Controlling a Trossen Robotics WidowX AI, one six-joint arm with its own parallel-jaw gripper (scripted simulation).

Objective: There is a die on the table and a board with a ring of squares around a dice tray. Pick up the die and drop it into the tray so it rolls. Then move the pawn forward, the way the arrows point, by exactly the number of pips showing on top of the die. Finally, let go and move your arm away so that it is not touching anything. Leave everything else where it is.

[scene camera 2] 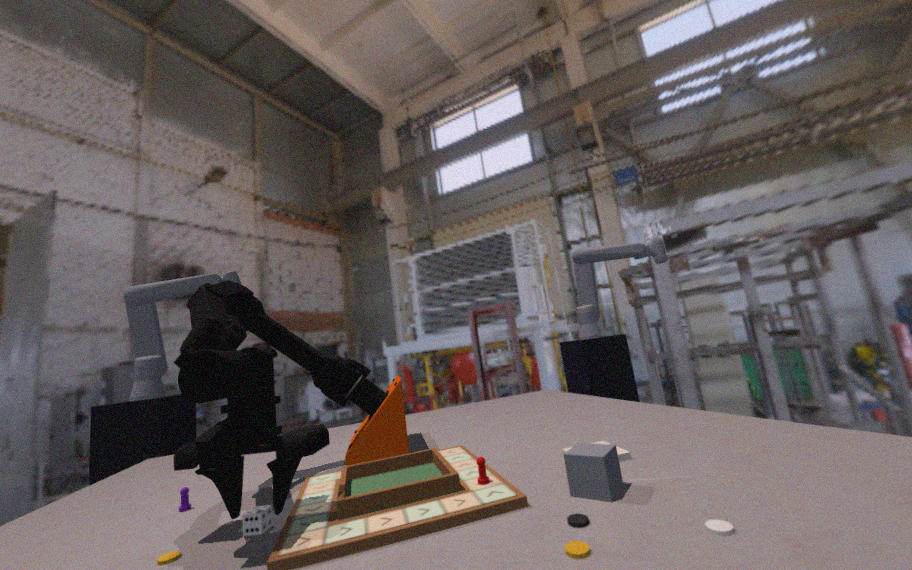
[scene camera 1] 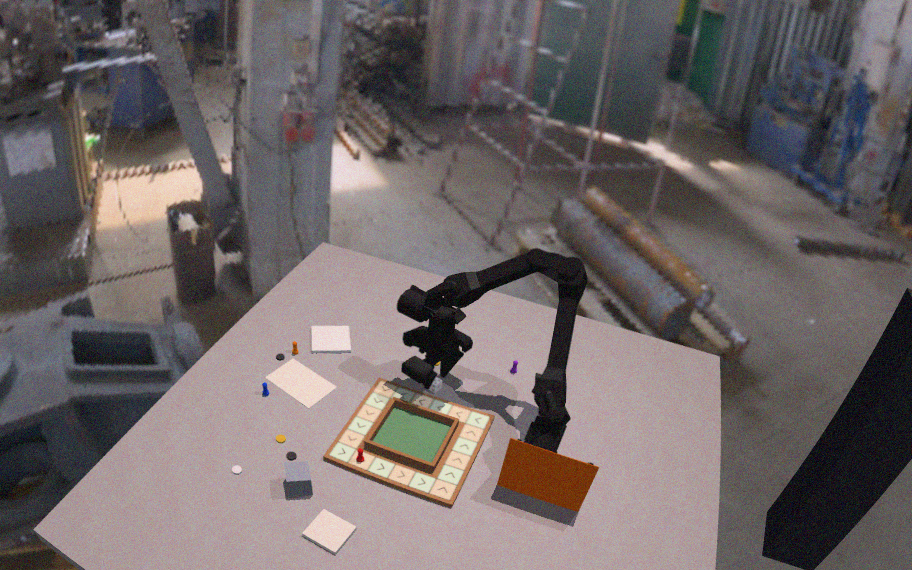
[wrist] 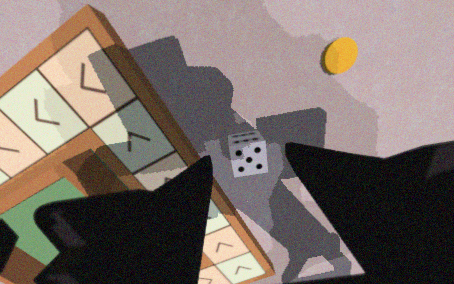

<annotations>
gripper: scene camera 2; scene camera 1; wrist 247, 155
same spot on gripper: (scene camera 1: 445, 366) = (scene camera 2: 235, 489)
</annotations>
